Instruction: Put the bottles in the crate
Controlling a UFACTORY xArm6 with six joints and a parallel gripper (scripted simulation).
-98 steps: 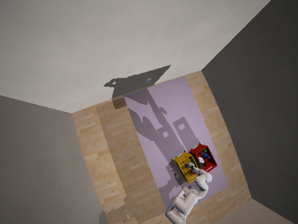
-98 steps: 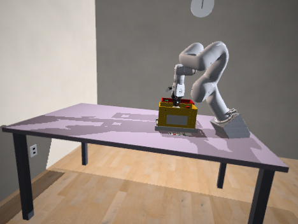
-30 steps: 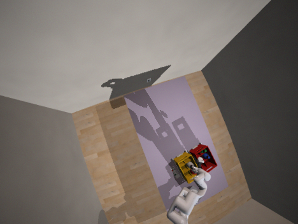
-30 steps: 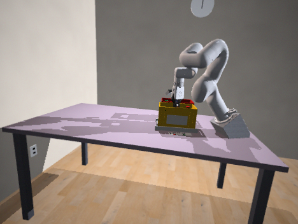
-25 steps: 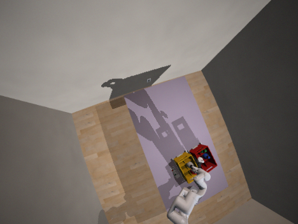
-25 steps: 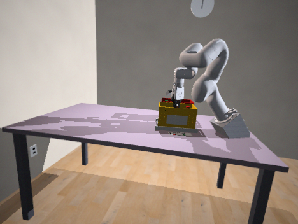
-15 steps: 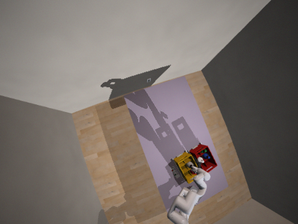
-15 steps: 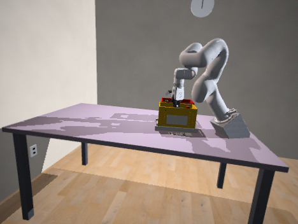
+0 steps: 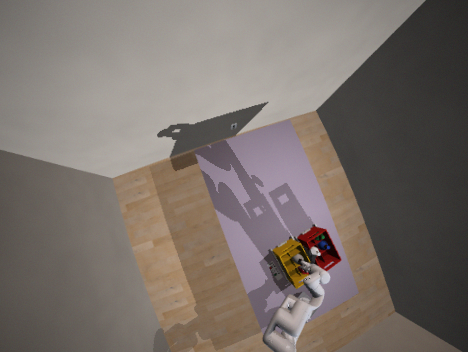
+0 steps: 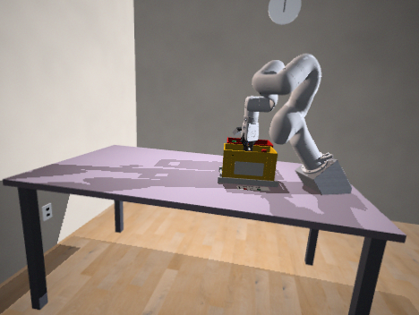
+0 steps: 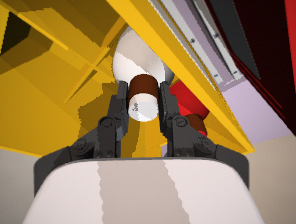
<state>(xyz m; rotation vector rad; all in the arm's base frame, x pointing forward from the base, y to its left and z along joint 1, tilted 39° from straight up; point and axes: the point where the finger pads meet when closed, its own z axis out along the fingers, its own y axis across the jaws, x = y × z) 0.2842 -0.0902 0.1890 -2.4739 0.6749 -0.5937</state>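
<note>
Right now my hand is 70 mm above the white bottle. Round my hand: red crate 180 mm to the right, 80 mm below, 50 mm ahead; then blue-label bottle 220 mm to the right, 70 mm below, 70 mm ahead; then yellow crate 80 mm below, 40 mm to the left, 20 mm behind.
</note>
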